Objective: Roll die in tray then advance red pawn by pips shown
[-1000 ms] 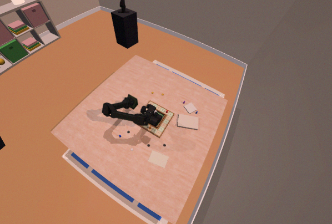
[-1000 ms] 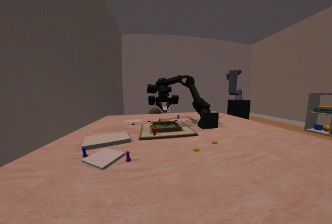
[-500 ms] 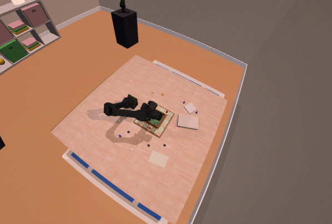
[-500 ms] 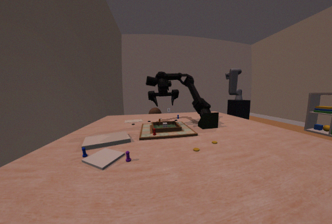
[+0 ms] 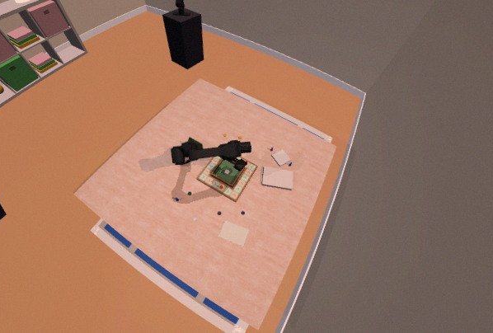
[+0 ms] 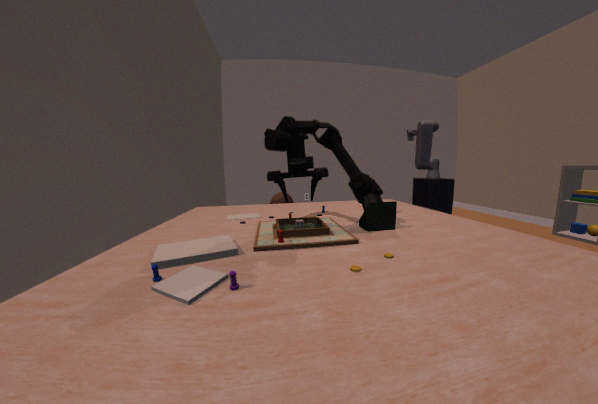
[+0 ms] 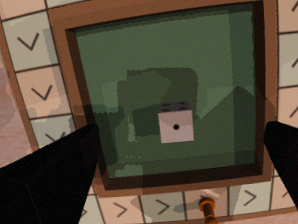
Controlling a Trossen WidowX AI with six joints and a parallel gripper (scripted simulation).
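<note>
Right now the red pawn is 110 mm to the left of my gripper tip, 80 mm below it and 50 mm ahead of it. From my gripper tip the other things lie so: green tray: 100 mm below, 10 mm to the right; then orange pawn: 120 mm to the right, 80 mm below, 40 mm ahead; then white die: 80 mm below, 30 mm to the right.
</note>
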